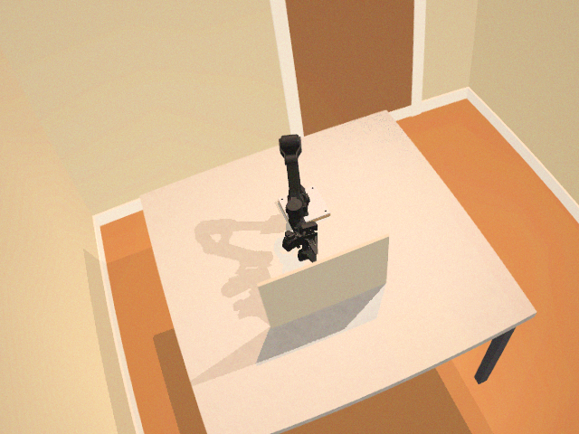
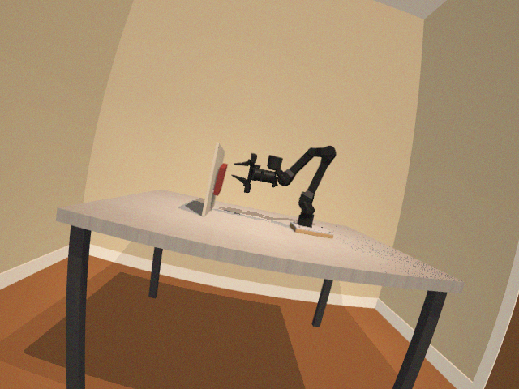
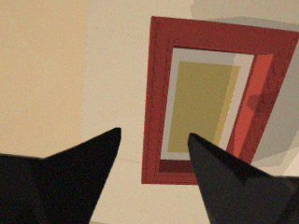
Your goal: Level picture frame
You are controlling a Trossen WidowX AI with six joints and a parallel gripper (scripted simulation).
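The red picture frame is 6 cm ahead of my gripper tip and 5 cm below it. From my gripper tip the other things lie so: wall panel: 6 cm below, 6 cm ahead, 2 cm to the left.
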